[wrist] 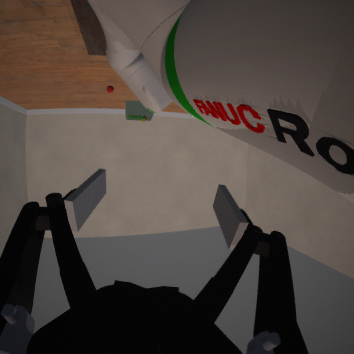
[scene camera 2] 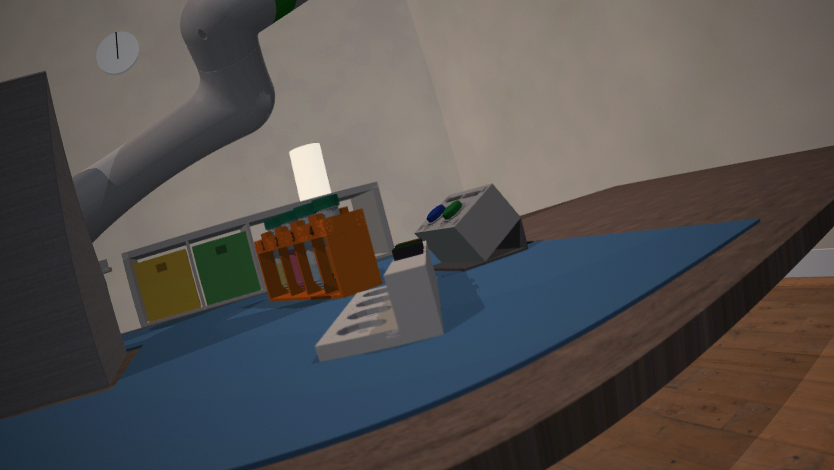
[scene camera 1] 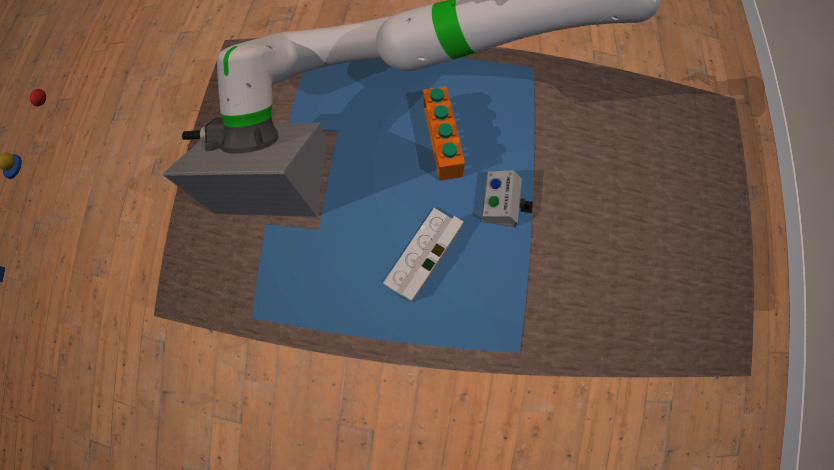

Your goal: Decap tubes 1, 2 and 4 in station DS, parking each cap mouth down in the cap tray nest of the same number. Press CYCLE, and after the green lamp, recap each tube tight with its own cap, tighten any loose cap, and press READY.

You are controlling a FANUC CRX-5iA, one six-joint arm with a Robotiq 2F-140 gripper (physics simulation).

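Places are measured from the arm's base along level axes (x left, y ahead, z down), in millimetres.
Where they show: gripper, fingertip midpoint: [wrist: 160, 188]; arm's base, origin of the base link: [scene camera 1: 249, 142].
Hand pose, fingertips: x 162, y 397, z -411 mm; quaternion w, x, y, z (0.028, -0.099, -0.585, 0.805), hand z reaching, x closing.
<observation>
Each offset is from my fingertips to the top centre of the thing. Level surfaces: height alone.
The orange rack @[dy +58, dx -65, dz +499 mm] [scene camera 1: 451, 169] [scene camera 2: 357, 251] stands upright on the blue mat and holds tubes with green caps [scene camera 1: 445, 130] [scene camera 2: 325, 202] in a row. The white cap tray @[dy +26, dx -369, dz +548 mm] [scene camera 1: 411, 290] [scene camera 2: 415, 291] shows empty round nests; its raised back carries a dark amber lamp @[dy +60, dx -365, dz +548 mm] [scene camera 1: 437, 249] and a dark green lamp @[dy +41, dx -400, dz +548 mm] [scene camera 1: 428, 264], both looking unlit. The grey button box @[dy +210, dx -225, dz +518 mm] [scene camera 1: 500, 214] [scene camera 2: 484, 230] has a blue button @[dy +190, dx -201, dz +527 mm] [scene camera 1: 495, 183] [scene camera 2: 435, 213] and a green button @[dy +186, dx -246, dz +527 mm] [scene camera 1: 493, 201] [scene camera 2: 452, 209]; I cannot read their labels. My gripper [wrist: 160, 188] is open and empty, turned toward wall and ceiling, and outside both scene views.
The blue mat @[dz +602 mm] [scene camera 1: 326, 303] [scene camera 2: 233, 402] lies on the brown table @[dz +605 mm] [scene camera 1: 636, 233] [scene camera 2: 671, 192]. My arm [scene camera 1: 338, 43] [scene camera 2: 233, 87] rises from the grey pedestal [scene camera 1: 250, 189] [scene camera 2: 52, 262] and passes high beyond the rack. A shelf unit [scene camera 2: 377, 216] and a bright white cylinder [scene camera 2: 309, 172] show behind the rack.
</observation>
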